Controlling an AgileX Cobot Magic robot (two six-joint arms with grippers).
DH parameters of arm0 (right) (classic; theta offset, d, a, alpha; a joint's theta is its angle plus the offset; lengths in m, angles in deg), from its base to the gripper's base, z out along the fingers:
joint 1: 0 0.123 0 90
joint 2: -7.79 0 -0.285 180
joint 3: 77.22 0 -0.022 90
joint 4: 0 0.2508 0 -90
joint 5: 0 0 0.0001 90
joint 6: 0 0.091 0 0
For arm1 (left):
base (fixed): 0 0 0 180
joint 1: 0 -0.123 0 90
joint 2: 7.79 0 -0.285 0
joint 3: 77.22 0 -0.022 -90
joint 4: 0 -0.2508 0 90
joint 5: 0 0 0.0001 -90
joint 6: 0 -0.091 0 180
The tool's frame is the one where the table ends.
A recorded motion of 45 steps. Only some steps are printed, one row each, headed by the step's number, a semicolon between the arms.
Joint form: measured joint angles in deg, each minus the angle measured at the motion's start. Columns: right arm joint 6, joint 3, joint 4, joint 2, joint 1, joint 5; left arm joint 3, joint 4, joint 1, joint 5, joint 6, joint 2.
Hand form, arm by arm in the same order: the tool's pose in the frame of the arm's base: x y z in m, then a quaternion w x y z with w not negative. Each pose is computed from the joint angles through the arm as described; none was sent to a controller.
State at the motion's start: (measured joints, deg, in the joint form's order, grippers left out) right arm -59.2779 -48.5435 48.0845 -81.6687 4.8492 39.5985; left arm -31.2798 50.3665 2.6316 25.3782 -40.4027 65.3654
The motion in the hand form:
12: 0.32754 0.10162 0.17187 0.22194 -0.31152 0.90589 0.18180; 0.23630 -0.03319 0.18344 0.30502 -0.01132 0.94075 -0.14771
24: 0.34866 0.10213 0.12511 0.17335 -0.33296 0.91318 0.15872; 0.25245 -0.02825 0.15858 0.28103 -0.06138 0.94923 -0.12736
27: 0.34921 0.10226 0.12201 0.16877 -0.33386 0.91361 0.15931; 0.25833 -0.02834 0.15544 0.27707 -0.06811 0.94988 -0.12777
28: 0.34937 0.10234 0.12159 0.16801 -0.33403 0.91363 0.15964; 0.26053 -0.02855 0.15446 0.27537 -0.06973 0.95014 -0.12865
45: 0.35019 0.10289 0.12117 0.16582 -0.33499 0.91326 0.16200; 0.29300 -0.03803 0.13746 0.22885 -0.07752 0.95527 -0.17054
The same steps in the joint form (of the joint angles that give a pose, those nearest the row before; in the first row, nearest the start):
12: -1.42 -9.66 -3.44 -20.94 6.23 -4.56; -0.16 5.43 0.00 -8.20 -5.35 13.81
24: -1.43 -13.69 -7.90 -30.89 6.34 -6.04; -1.28 8.55 0.00 -13.12 -4.62 21.20
27: -1.43 -13.88 -8.05 -31.48 6.34 -5.90; -2.33 9.19 0.00 -13.34 -4.56 22.88
28: -1.43 -13.94 -8.06 -31.58 6.34 -5.84; -2.76 9.36 0.00 -13.28 -4.53 23.48
45: -1.43 -14.30 -8.06 -31.85 6.34 -5.39; -10.20 11.43 0.00 -7.62 -4.15 32.85

